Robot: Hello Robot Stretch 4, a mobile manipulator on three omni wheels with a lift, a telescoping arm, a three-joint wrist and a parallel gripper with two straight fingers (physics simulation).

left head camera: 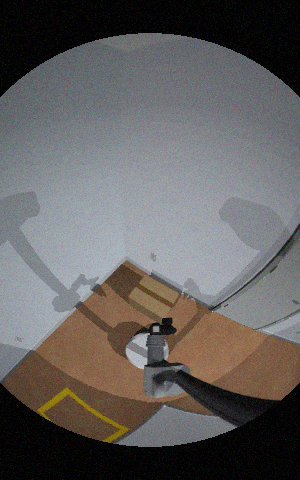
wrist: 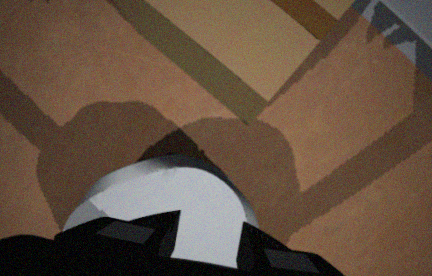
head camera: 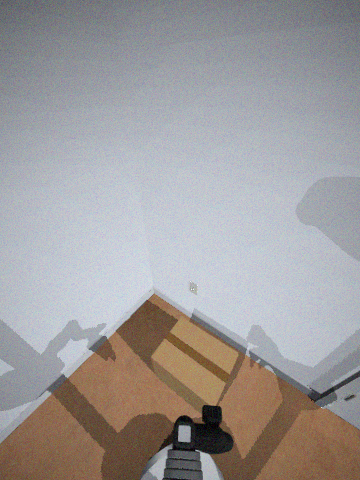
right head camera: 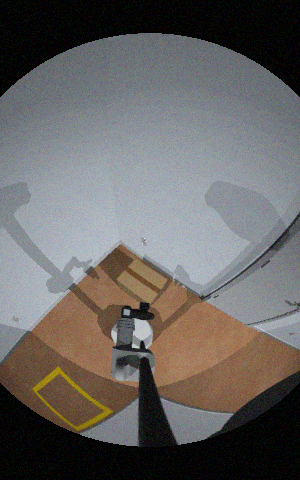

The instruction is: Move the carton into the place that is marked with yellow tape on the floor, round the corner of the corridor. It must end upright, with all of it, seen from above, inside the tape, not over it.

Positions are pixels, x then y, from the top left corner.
Scene:
carton: left head camera 150,297; wrist; head camera; right head camera 142,283
same spot on carton: (wrist: 242,60) = (head camera: 204,394)

